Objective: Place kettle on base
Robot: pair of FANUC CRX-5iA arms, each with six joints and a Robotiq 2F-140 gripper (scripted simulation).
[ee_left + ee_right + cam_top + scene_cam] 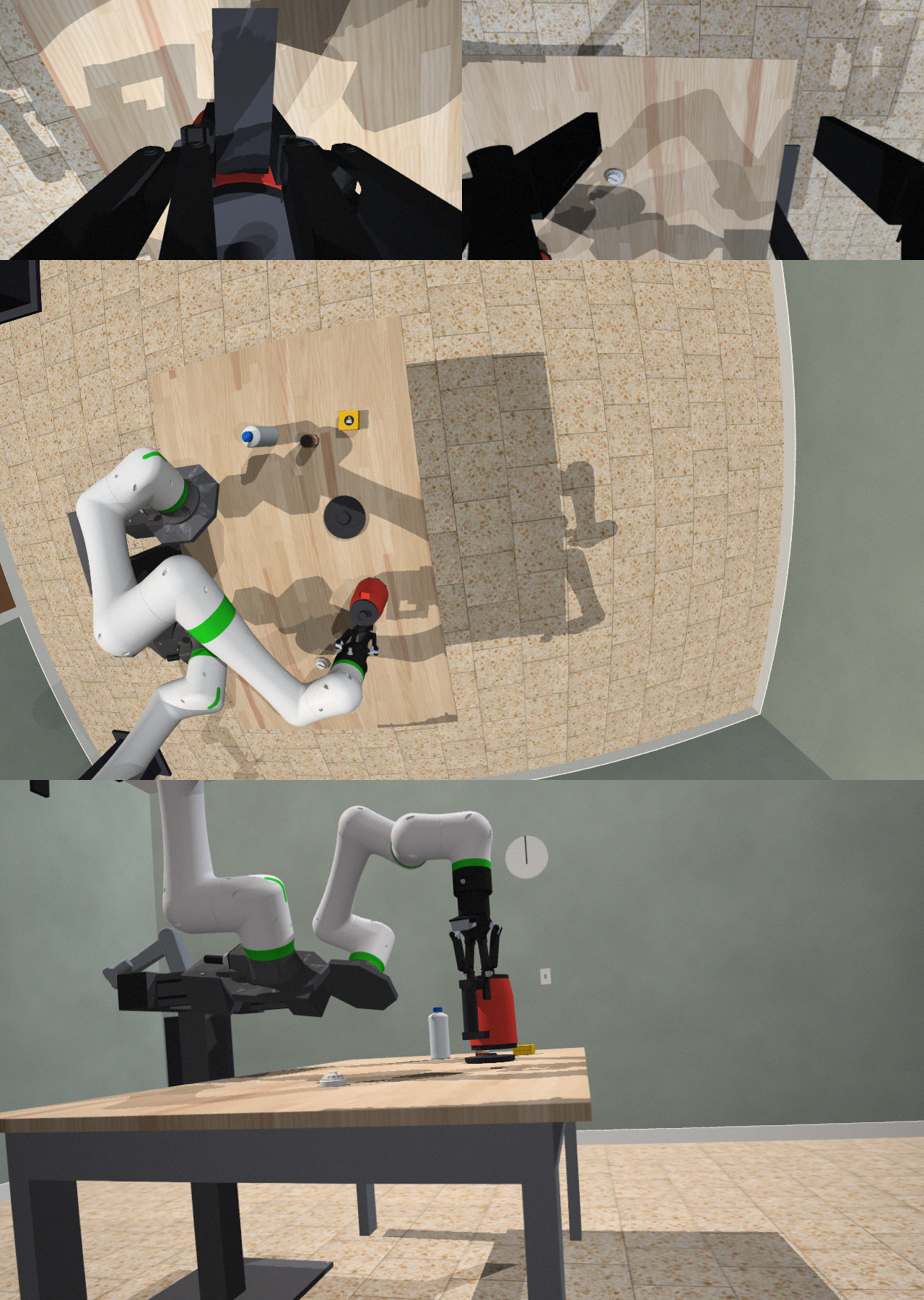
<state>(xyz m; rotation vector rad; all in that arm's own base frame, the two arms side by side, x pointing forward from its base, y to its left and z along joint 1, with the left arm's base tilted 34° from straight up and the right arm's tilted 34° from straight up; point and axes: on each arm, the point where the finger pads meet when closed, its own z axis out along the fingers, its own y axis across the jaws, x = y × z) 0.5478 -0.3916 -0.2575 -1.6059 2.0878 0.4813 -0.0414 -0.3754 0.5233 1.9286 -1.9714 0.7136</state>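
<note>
The red kettle lies 50 mm below my left hand, 30 mm to the left of it and 10 mm ahead of it. Also, from my left hand: black round base: 330 mm to the left, 190 mm below, 60 mm behind.
</note>
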